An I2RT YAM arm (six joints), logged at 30 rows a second.
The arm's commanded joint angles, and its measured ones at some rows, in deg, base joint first. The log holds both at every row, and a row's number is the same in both.
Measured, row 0:
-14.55, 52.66, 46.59, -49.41, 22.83, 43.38
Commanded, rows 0 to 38:
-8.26, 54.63, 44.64, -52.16, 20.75, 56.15
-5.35, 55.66, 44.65, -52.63, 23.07, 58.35
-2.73, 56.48, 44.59, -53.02, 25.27, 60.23
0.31, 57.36, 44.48, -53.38, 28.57, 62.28
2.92, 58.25, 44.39, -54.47, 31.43, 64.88
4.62, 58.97, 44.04, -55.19, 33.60, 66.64
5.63, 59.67, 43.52, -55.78, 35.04, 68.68
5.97, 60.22, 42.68, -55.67, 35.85, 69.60
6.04, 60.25, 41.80, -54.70, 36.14, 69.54
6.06, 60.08, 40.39, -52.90, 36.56, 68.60
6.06, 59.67, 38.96, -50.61, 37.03, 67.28
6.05, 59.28, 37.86, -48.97, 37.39, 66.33
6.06, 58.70, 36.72, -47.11, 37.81, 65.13
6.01, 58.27, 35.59, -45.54, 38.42, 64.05
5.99, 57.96, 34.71, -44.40, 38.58, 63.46
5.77, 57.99, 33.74, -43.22, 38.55, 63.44
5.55, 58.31, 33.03, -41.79, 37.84, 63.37
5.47, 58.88, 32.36, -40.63, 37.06, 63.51
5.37, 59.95, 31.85, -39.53, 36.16, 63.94
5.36, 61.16, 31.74, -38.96, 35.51, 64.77
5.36, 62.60, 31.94, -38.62, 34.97, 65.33
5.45, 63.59, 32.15, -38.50, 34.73, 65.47
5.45, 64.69, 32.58, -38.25, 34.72, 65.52
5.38, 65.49, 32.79, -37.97, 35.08, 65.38
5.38, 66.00, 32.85, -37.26, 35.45, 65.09
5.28, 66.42, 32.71, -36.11, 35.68, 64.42
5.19, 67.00, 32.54, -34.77, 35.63, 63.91
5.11, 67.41, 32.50, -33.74, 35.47, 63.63
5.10, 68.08, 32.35, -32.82, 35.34, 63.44
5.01, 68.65, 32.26, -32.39, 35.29, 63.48
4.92, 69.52, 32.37, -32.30, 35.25, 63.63
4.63, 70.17, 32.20, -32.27, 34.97, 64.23
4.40, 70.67, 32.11, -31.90, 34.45, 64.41
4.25, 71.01, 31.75, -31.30, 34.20, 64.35
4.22, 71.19, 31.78, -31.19, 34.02, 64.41
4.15, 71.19, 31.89, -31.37, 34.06, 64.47
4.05, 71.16, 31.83, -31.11, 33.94, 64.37
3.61, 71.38, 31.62, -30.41, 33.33, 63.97
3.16, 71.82, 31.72, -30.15, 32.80, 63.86
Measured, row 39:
4.03, 71.16, 32.95, -32.08, 33.50, 64.23
